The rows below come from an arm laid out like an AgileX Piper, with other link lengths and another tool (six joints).
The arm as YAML. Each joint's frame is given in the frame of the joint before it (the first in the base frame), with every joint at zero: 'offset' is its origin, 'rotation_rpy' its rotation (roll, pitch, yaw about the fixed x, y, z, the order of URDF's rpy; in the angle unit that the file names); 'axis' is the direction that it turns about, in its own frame. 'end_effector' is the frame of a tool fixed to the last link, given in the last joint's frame.
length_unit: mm
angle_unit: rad
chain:
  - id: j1
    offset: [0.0, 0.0, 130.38]
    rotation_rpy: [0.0, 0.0, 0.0]
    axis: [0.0, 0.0, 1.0]
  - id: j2
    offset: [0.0, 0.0, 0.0]
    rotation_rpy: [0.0, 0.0, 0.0]
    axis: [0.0, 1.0, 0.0]
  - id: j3
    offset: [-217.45, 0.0, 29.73]
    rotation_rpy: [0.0, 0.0, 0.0]
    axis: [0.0, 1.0, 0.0]
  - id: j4
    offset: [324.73, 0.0, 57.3]
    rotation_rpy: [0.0, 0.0, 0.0]
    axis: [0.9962, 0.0, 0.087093]
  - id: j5
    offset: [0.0, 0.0, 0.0]
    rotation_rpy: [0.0, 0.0, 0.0]
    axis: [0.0, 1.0, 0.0]
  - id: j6
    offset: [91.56, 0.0, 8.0]
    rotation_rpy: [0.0, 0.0, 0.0]
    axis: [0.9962, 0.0, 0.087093]
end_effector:
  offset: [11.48, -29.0, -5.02]
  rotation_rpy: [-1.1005, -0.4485, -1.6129]
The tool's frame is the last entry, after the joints.
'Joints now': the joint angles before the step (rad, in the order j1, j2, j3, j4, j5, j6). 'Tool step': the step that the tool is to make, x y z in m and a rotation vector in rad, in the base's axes. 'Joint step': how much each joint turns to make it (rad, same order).
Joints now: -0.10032, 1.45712, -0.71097, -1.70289, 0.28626, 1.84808
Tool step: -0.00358, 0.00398, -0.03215, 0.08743, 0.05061, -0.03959
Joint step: 0.00297, 0.08235, 0.00188, -0.00702, -0.01680, 0.10100
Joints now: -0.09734, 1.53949, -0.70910, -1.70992, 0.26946, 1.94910
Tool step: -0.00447, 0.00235, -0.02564, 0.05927, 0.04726, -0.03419
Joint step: -0.00001, 0.07077, -0.00190, -0.00328, -0.01142, 0.06839
